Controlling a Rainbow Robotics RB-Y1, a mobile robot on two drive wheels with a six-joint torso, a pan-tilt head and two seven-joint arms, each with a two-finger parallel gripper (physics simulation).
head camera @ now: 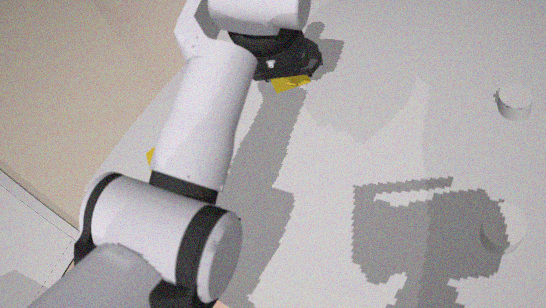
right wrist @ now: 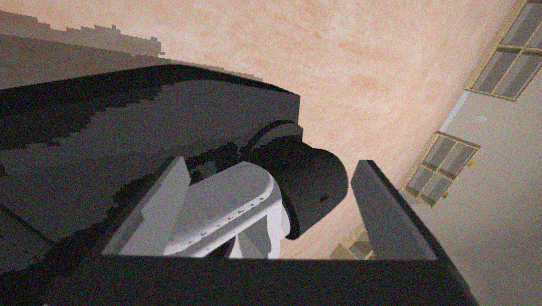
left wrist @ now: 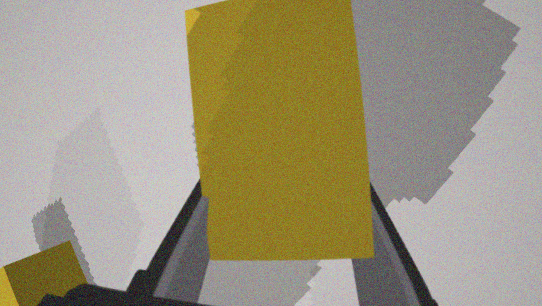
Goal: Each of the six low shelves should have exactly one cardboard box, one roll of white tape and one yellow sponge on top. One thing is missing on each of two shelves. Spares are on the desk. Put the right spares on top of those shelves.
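A yellow sponge (head camera: pixel 291 83) (left wrist: pixel 280 125) is between the fingers of my left gripper (head camera: pixel 287 76) (left wrist: pixel 287 182), which is shut on it; the fingers meet its two long sides. The sponge is at or close above the grey-white desk (head camera: pixel 330 160) (left wrist: pixel 100 60); the exact height is unclear. A second yellow sponge (head camera: pixel 151 157) (left wrist: pixel 47 275) lies on the desk, partly hidden by my left arm in the head view. Two white tape rolls (head camera: pixel 515 100) (head camera: pixel 507 230) lie at the right of the head view. My right gripper (right wrist: pixel 270 169) is open and empty.
In the right wrist view, low shelves (right wrist: pixel 517 51) (right wrist: pixel 457 140) stand at the right, beyond the pinkish floor (right wrist: pixel 350 60). A tiny yellow item (right wrist: pixel 470 163) and a tiny brown item (right wrist: pixel 445 195) show by the middle shelf. The robot's dark body (right wrist: pixel 150 115) is close by.
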